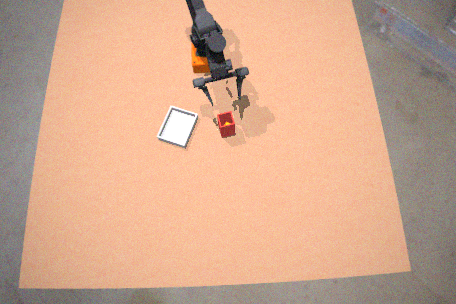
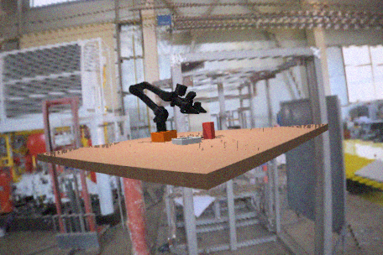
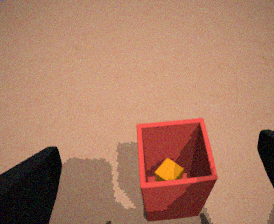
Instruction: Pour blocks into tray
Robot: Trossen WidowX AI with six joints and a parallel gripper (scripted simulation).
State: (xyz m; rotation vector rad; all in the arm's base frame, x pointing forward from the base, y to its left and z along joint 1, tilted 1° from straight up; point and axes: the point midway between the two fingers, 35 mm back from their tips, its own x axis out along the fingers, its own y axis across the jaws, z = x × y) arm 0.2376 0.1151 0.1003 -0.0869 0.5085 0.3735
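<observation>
My gripper tip is 4 cm short of the yellow block and 10 cm above it. From my gripper tip the other things lie so: red square cup (3 cm ahead, 13 cm below).
</observation>
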